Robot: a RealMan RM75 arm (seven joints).
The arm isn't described. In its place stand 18 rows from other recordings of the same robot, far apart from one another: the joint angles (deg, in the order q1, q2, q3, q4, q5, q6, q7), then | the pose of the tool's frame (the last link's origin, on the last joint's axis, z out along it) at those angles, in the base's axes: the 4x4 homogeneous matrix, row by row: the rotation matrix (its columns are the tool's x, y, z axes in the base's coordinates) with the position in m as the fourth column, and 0 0 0 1 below.
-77.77 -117.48 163.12 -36.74 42.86 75.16 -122.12 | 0.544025 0.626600 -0.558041 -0.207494; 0.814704 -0.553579 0.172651 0.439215; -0.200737 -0.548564 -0.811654 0.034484; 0 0 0 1
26.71 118.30 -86.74 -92.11 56.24 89.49 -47.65 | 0.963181 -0.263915 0.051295 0.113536; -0.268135 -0.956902 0.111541 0.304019; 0.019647 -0.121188 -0.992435 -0.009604; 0 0 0 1
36.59 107.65 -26.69 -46.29 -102.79 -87.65 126.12 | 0.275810 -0.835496 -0.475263 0.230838; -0.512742 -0.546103 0.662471 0.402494; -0.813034 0.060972 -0.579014 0.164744; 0 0 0 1
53.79 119.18 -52.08 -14.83 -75.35 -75.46 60.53 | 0.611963 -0.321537 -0.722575 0.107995; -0.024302 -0.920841 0.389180 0.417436; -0.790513 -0.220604 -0.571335 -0.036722; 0 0 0 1
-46.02 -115.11 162.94 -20.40 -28.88 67.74 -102.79 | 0.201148 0.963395 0.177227 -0.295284; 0.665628 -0.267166 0.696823 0.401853; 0.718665 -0.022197 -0.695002 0.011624; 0 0 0 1
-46.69 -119.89 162.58 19.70 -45.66 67.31 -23.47 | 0.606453 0.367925 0.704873 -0.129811; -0.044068 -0.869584 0.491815 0.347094; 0.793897 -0.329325 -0.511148 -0.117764; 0 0 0 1
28.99 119.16 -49.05 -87.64 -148.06 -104.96 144.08 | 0.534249 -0.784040 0.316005 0.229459; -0.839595 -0.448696 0.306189 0.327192; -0.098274 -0.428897 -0.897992 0.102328; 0 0 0 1
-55.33 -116.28 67.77 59.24 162.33 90.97 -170.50 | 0.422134 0.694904 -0.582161 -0.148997; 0.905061 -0.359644 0.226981 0.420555; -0.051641 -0.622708 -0.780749 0.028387; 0 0 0 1
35.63 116.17 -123.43 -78.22 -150.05 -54.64 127.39 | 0.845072 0.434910 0.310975 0.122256; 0.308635 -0.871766 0.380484 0.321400; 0.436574 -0.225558 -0.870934 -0.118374; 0 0 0 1
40.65 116.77 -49.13 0.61 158.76 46.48 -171.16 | 0.738686 -0.664746 0.111605 0.332327; -0.149977 -0.000666 0.988689 0.411686; -0.657153 -0.747069 -0.100189 0.014881; 0 0 0 1
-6.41 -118.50 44.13 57.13 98.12 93.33 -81.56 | 0.735063 0.572949 0.362508 -0.317225; 0.298854 -0.753733 0.585297 0.249370; 0.608579 -0.321893 -0.725270 0.070782; 0 0 0 1
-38.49 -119.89 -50.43 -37.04 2.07 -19.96 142.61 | 0.844087 0.479621 0.239752 -0.160829; 0.243776 -0.741498 0.625103 0.369930; 0.477588 -0.469196 -0.742809 -0.147436; 0 0 0 1
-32.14 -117.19 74.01 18.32 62.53 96.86 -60.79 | 0.513464 0.279331 0.811375 -0.199406; 0.162356 -0.960081 0.227782 0.306427; 0.842612 0.014773 -0.538318 -0.028916; 0 0 0 1
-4.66 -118.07 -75.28 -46.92 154.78 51.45 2.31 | 0.708740 0.694941 0.121426 -0.303468; -0.168523 -0.000361 0.985698 0.316944; 0.685045 -0.719067 0.116858 0.034984; 0 0 0 1
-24.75 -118.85 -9.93 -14.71 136.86 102.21 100.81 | 0.133058 -0.505758 0.852352 -0.215590; -0.671818 0.586250 0.452737 0.231292; -0.728667 -0.632866 -0.261773 -0.064734; 0 0 0 1
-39.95 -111.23 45.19 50.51 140.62 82.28 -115.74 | 0.760871 0.624926 -0.174764 -0.261407; 0.638984 -0.674646 0.369529 0.401072; 0.113025 -0.392835 -0.912637 0.074485; 0 0 0 1
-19.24 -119.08 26.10 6.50 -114.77 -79.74 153.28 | 0.643597 0.732322 0.222458 -0.357713; -0.092898 -0.213762 0.972459 0.287141; 0.759706 -0.646538 -0.069545 0.023309; 0 0 0 1
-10.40 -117.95 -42.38 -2.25 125.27 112.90 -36.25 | 0.287045 0.839599 0.461171 -0.334522; -0.463326 -0.299681 0.833979 0.199327; 0.838412 -0.453061 0.302986 0.060411; 0 0 0 1
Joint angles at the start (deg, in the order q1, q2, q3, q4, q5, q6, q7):
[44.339, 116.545, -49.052, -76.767, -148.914, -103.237, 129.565]
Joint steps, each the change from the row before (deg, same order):
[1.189, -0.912, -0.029, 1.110, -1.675, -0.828, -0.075]
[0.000, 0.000, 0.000, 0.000, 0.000, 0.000, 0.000]
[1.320, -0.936, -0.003, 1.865, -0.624, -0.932, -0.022]
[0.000, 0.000, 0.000, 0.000, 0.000, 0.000, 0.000]
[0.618, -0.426, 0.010, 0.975, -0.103, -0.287, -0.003]
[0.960, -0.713, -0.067, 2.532, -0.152, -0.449, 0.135]
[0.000, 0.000, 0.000, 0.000, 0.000, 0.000, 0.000]
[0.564, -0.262, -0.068, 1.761, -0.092, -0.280, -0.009]
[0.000, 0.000, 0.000, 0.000, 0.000, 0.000, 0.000]
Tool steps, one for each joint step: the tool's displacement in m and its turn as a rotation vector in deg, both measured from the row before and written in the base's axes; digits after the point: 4 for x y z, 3 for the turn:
[0.0005, 0.0027, 0.0038, -0.677, -1.904, -0.513]
[0.0000, 0.0000, 0.0000, 0.000, 0.000, 0.000]
[-0.0010, 0.0024, 0.0014, -1.403, -0.804, -0.521]
[0.0000, 0.0000, 0.0000, 0.000, 0.000, 0.000]
[-0.0007, 0.0014, 0.0003, -0.611, -0.169, -0.195]
[0.0013, 0.0015, -0.0020, -1.616, -0.101, -1.103]
[0.0000, 0.0000, 0.0000, 0.000, 0.000, 0.000]
[0.0011, 0.0002, -0.0030, -1.311, 0.055, -0.755]
[0.0000, 0.0000, 0.0000, 0.000, 0.000, 0.000]

